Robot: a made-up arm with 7 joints.
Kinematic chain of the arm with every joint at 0, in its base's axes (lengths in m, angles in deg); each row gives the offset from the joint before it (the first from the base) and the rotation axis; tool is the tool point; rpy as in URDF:
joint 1: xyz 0 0 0.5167 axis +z
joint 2: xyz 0 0 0 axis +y
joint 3: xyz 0 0 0.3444 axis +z
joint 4: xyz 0.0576 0 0 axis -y
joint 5: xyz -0.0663 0 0.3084 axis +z
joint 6: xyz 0 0 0 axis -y
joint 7: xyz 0.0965 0 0 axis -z
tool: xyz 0 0 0 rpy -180 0 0
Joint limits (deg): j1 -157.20..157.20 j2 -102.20..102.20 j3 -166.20..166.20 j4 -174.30..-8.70 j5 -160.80..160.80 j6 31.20..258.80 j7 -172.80..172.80
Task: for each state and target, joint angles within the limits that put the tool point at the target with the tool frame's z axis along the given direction. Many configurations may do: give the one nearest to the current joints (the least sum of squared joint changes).
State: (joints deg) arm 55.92 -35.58 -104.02 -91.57 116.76 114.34 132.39
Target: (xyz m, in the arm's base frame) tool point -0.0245 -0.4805 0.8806 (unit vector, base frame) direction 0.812 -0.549 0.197
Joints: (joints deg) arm 40.91 -9.85 -118.71 -87.53 99.72 134.41 132.39
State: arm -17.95 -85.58 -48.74 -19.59 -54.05 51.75 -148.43
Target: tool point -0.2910 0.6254 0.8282 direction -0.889 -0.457 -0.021
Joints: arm -67.90 -69.02 -38.68 -9.15 -50.34 90.64 -148.43
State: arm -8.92 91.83 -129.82 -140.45 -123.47 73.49 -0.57
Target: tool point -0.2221 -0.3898 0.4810 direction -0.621 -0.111 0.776
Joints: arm -53.87 74.07 -83.69 -124.42 -104.28 114.84 -0.57
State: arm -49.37 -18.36 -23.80 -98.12 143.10 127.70 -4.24
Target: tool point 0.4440 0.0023 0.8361 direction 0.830 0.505 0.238
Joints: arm -5.12 4.60 14.74 -90.38 129.97 151.59 -4.24
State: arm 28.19 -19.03 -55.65 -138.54 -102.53 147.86 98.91
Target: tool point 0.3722 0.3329 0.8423 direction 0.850 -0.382 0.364
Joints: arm 63.27 7.59 -28.33 -91.37 -114.59 115.23 98.91
